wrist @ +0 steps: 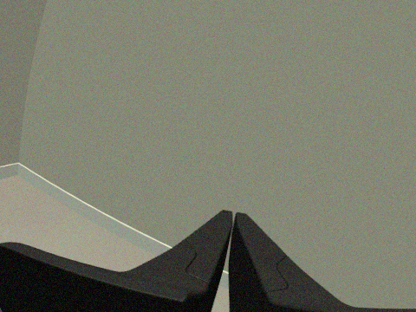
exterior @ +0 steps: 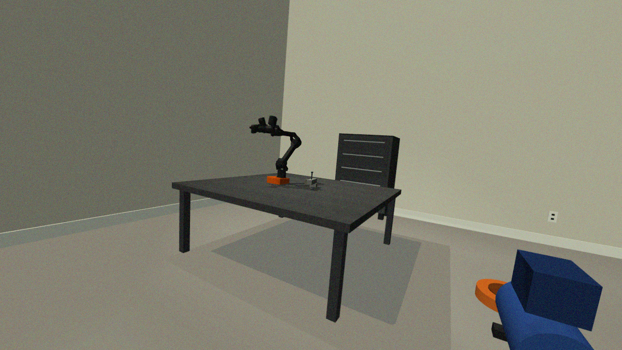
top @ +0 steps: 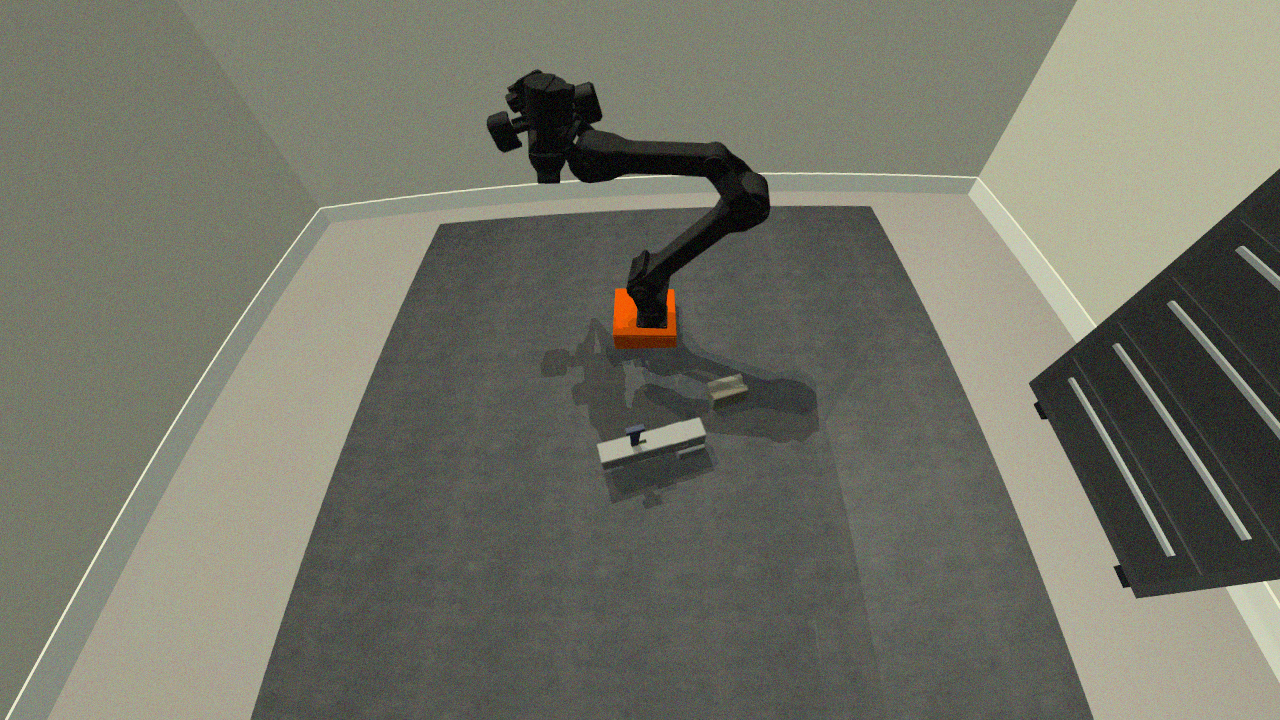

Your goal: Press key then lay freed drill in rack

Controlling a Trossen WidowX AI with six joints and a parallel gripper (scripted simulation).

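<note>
Now: the small blue key 50 cm ahead of my gripper tip, 33 cm below it and 17 cm to the left of it. The rest, counted from my gripper tip: drill: 48 cm ahead, 38 cm below, 22 cm to the left; then rack: 41 cm below, 37 cm ahead, 34 cm to the left.
</note>
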